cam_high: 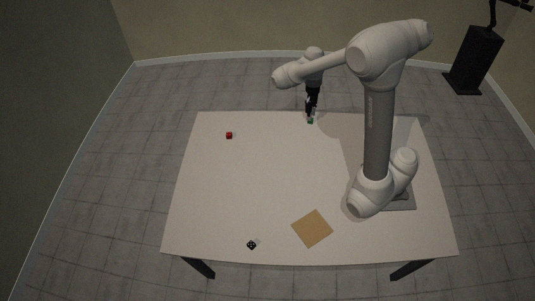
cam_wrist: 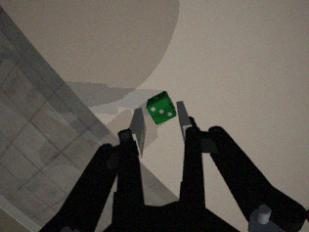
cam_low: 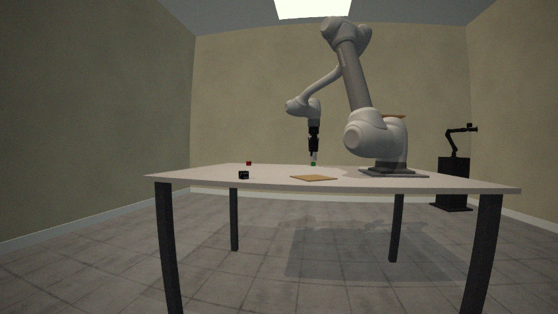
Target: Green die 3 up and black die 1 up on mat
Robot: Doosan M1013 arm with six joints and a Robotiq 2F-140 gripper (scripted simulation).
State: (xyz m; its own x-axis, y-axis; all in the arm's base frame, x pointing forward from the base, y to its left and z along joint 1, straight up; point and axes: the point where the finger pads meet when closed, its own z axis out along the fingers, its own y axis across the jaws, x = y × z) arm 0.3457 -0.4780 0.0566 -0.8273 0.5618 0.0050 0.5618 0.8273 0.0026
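The green die is 6 cm below my hand. From my hand the other things lie so: red die 46 cm ahead, 7 cm to the left, 6 cm below; black die 35 cm ahead, 71 cm to the left, 6 cm below; tan mat 8 cm ahead, 64 cm to the left, 7 cm below.
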